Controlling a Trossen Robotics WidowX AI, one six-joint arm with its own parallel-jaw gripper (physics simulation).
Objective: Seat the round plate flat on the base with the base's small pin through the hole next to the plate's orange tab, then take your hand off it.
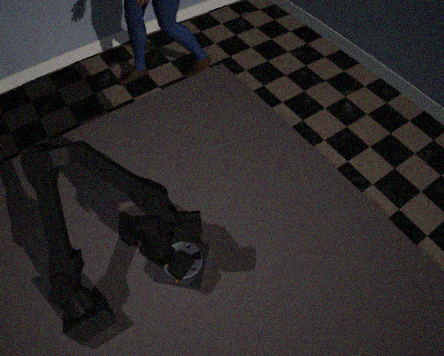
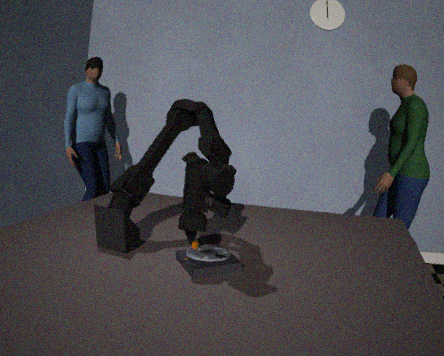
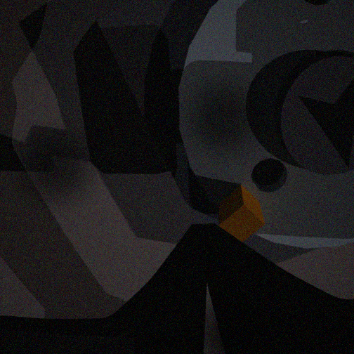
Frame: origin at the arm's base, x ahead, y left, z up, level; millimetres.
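Seen in the pictures: gripper, fingertip midpoint: (image 1: 158,262) (image 2: 191,243); arm's base, origin of the base link: (image 1: 82,312) (image 2: 115,216).
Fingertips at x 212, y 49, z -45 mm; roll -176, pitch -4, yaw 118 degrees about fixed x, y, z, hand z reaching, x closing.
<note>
Pixels of each thing's top centre, then the offset from my fingertips to it. "spot": a spot on its surface instead. Level surfaces: height alone.
- round grey plate, middle of its top: (image 2: 208,246) (image 1: 181,257) 59 mm ahead, 20 mm right, 9 mm up
- dark square base, middle of its top: (image 2: 208,251) (image 1: 181,259) 58 mm ahead, 20 mm right, 3 mm down
- small orange mark, surface spot: (image 2: 186,258) (image 1: 177,280) spot: 23 mm ahead, 63 mm right, 15 mm down
- brown table, its level: 41 mm down
The round grey plate (image 1: 193,272) (image 2: 200,258) (image 3: 305,200) lies over the dark square base (image 1: 192,284) (image 2: 215,271). Its orange tab (image 1: 166,265) (image 2: 195,245) (image 3: 242,215) stands up at the rim on the arm's side. A small orange mark (image 1: 176,281) (image 2: 186,258) shows on the base. Beside the tab, the round hole (image 3: 269,175) looks dark, and I cannot make out a pin in it. Whether the plate is fully down is too dim to tell. My gripper (image 2: 193,241) (image 3: 202,234) is shut and empty, its tips close beside the tab; whether they touch it is unclear.
The arm's foot (image 1: 89,320) (image 2: 111,227) stands on the brown table (image 1: 300,240) (image 2: 100,300). The arm arches over to the plate and casts shadows around the base. Two people, one in blue (image 2: 90,115) and one in green (image 2: 414,135), stand beyond the table.
</note>
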